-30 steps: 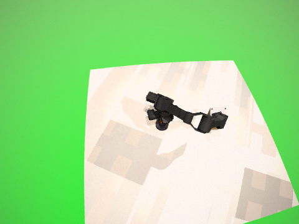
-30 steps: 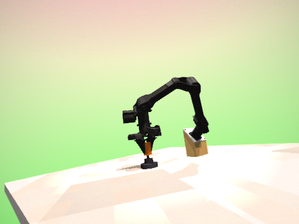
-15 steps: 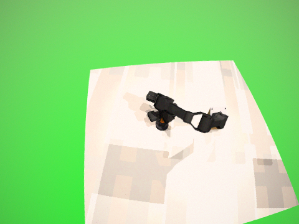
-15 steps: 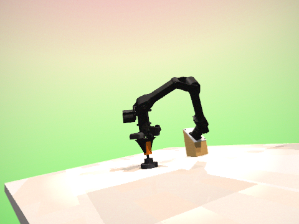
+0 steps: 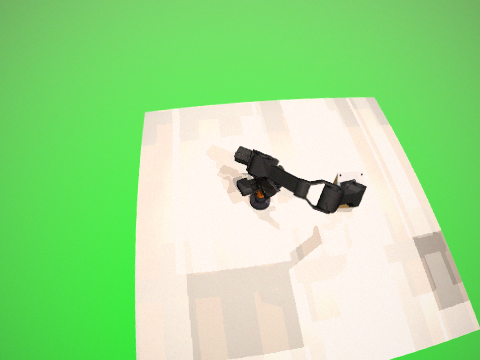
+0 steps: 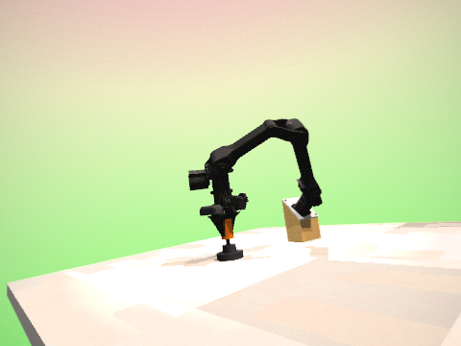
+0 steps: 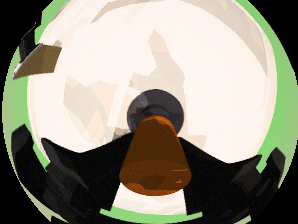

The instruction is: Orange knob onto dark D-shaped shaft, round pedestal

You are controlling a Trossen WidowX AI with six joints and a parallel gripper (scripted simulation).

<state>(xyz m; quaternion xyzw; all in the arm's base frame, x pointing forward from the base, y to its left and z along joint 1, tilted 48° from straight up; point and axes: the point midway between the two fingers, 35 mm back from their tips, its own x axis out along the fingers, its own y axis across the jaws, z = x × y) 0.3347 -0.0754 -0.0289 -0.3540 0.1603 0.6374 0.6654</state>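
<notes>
The orange knob is 2 cm above my gripper tip. Round my gripper tip: dark round pedestal 4 cm below.
</notes>
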